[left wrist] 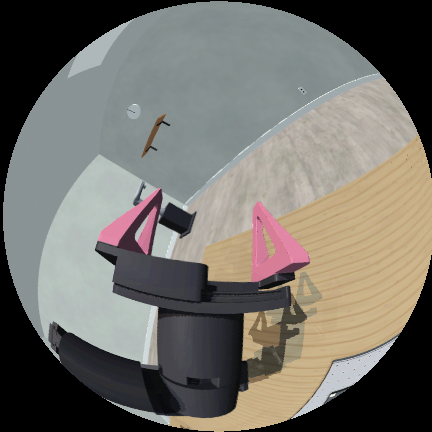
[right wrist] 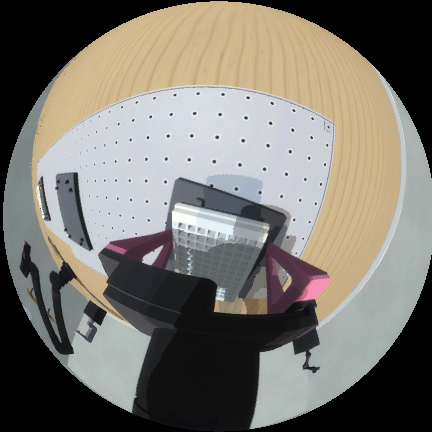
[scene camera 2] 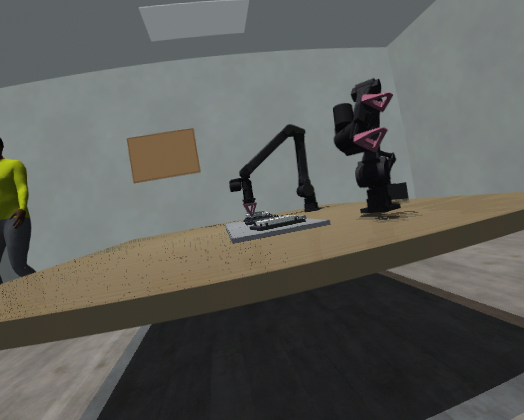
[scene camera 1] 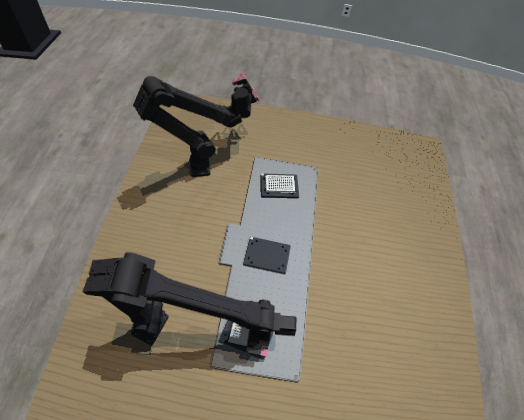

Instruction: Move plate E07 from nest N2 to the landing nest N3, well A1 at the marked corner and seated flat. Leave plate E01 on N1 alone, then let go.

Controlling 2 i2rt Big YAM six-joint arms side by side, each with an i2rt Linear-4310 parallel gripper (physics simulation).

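A pale well plate (scene camera 1: pixel 239 330) (right wrist: pixel 215 250) lies on a dark nest (right wrist: pixel 192 189) at the lower end of the board. My right gripper (scene camera 1: pixel 256 345) (scene camera 2: pixel 250 212) (right wrist: pixel 220 241) is open low over it, a finger beside each side; the arm partly hides it in scene camera 1. The dark landing nest (scene camera 1: pixel 267 255) (right wrist: pixel 72 210) in the middle is empty. Another white plate (scene camera 1: pixel 280 183) (scene camera 2: pixel 280 221) (right wrist: pixel 42 200) sits on the upper nest. Plate labels and well A1 are not readable. My left gripper (scene camera 1: pixel 250 85) (scene camera 2: pixel 388 111) (left wrist: pixel 208 197) is open and empty, raised away from the board.
The grey perforated board (scene camera 1: pixel 295 300) (scene camera 2: pixel 237 237) (left wrist: pixel 345 372) (right wrist: pixel 215 115) bears all three nests and lies on the wooden table (scene camera 1: pixel 390 275) (scene camera 2: pixel 175 265). The right forearm (scene camera 1: pixel 200 300) crosses above the board's lower part. The left arm (scene camera 1: pixel 175 127) stands near the table's upper left.
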